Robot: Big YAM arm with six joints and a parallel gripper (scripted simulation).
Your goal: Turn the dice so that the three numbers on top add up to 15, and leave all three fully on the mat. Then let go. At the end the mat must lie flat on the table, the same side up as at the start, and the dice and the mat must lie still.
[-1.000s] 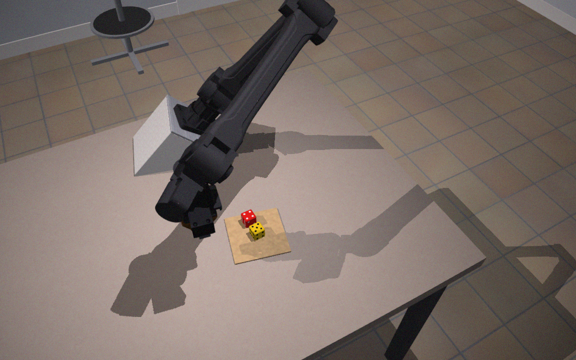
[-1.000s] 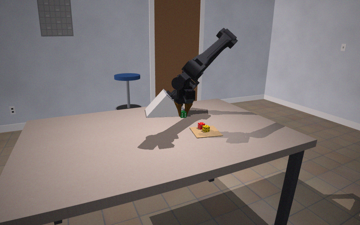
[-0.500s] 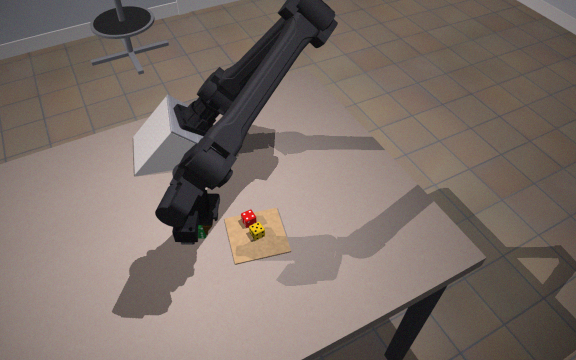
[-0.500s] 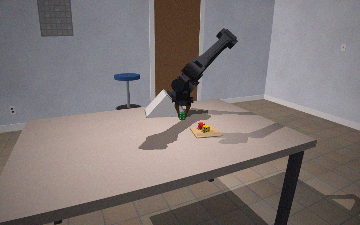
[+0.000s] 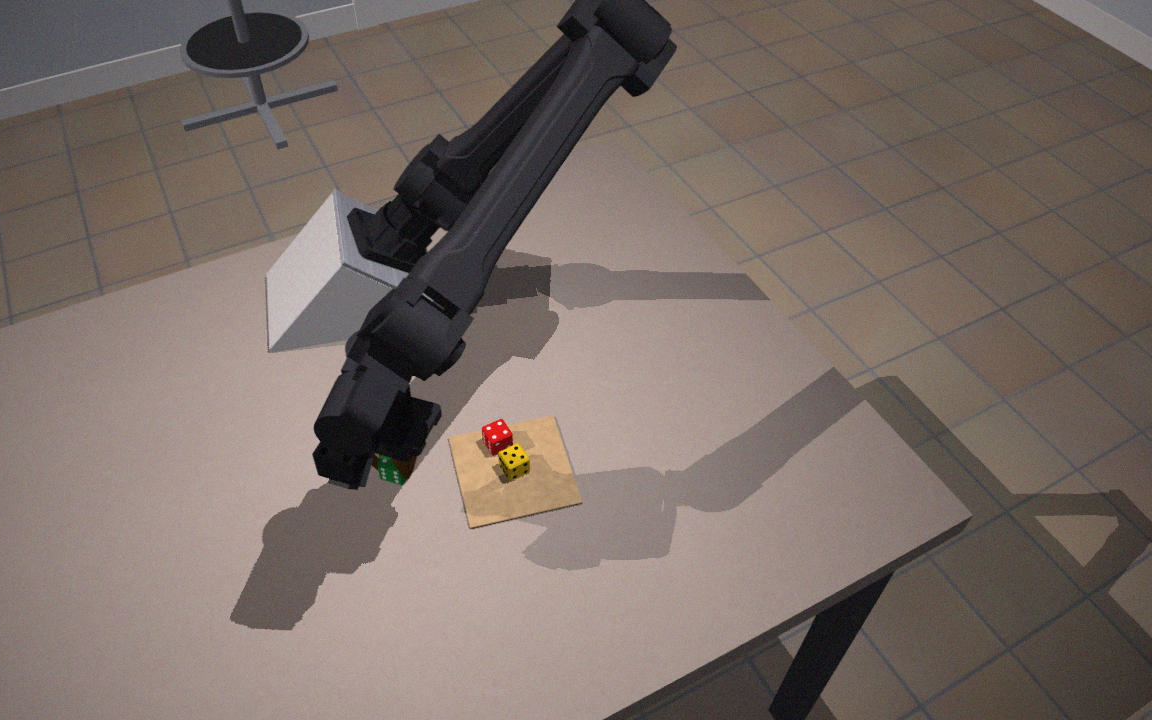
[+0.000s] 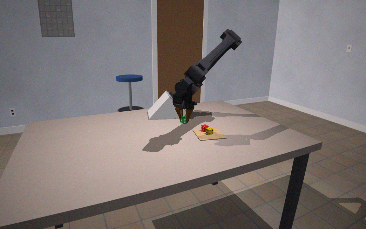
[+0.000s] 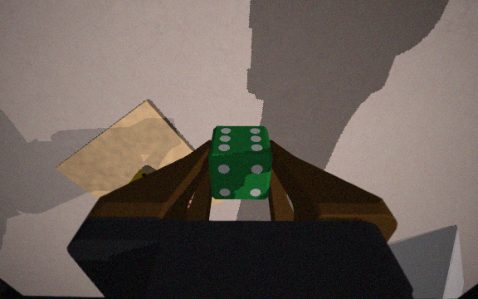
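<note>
The green die is right at my hand. Also, from my hand: yellow die (140 mm to the left, 80 mm below, 10 mm behind); tan mat (140 mm to the left, 90 mm below, 10 mm behind); red die (140 mm to the left, 80 mm below, 50 mm behind).
</note>
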